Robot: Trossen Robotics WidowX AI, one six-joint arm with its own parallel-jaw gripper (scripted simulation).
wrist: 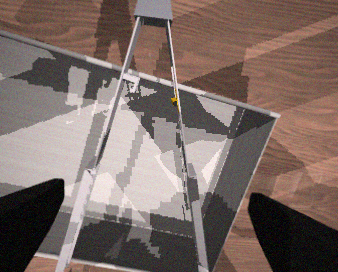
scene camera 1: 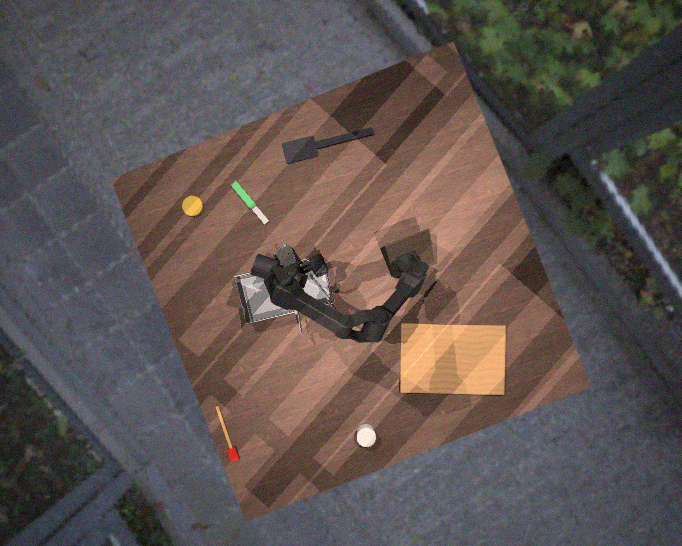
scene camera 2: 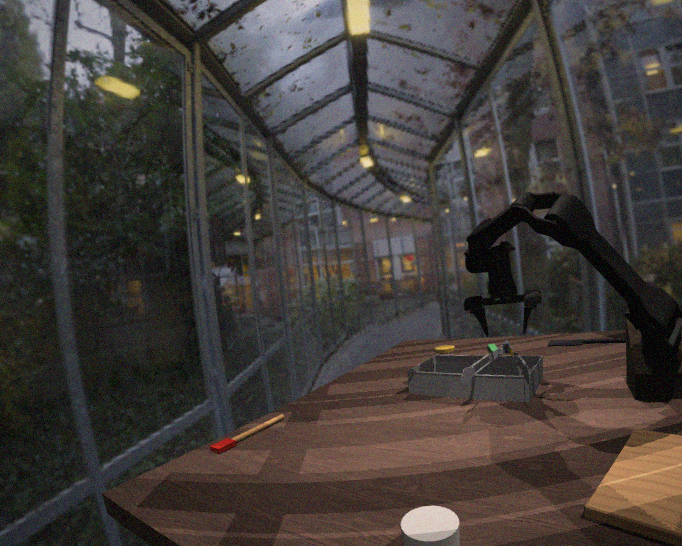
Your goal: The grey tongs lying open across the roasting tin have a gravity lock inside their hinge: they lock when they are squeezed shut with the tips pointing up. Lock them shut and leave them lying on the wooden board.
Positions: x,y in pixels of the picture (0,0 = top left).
my gripper: wrist 159,194; scene camera 1 300,275; scene camera 2 505,335
